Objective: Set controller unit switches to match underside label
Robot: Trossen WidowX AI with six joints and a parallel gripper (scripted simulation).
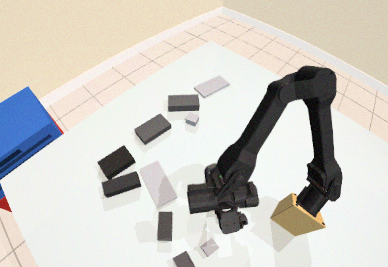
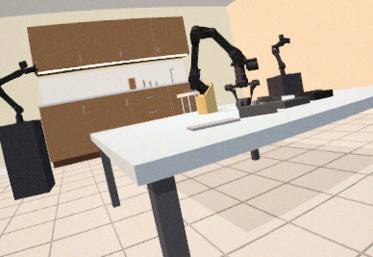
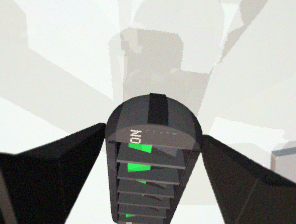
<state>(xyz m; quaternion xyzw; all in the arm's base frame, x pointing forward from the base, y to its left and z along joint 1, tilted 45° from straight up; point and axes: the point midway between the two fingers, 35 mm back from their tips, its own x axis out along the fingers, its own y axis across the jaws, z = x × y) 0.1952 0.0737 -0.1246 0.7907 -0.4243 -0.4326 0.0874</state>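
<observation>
Now: the pale block 80 mm behind my gripper tip, 110 mm to the left of it and 20 mm below it. From my gripper tip the other things lie so: pale plate 190 mm ahead, 100 mm to the left, 30 mm below.
</observation>
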